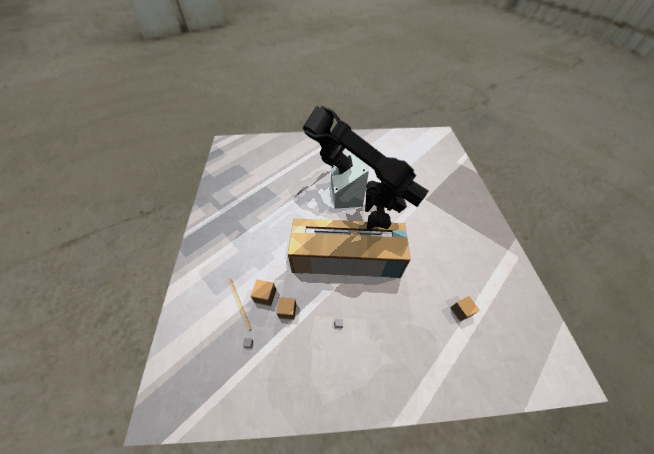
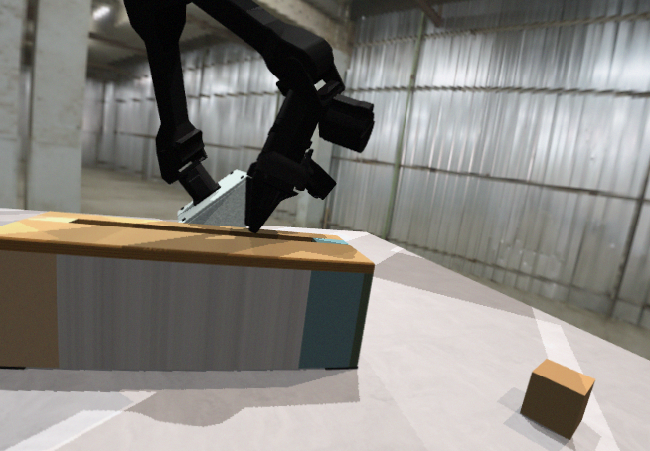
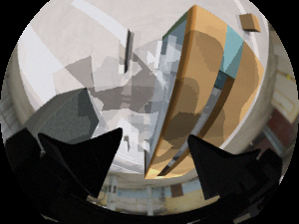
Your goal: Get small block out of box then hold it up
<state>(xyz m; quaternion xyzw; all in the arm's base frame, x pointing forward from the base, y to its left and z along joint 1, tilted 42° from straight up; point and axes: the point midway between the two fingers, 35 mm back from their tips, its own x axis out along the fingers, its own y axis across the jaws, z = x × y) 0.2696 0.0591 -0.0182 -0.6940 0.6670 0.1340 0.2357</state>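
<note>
Now: the long box 3 cm ahead of my gripper tip, 7 cm to the right of it and 6 cm below it. The rest, counted from my gripper tip: thin stick 22 cm ahead, 44 cm to the right, 12 cm below.
</note>
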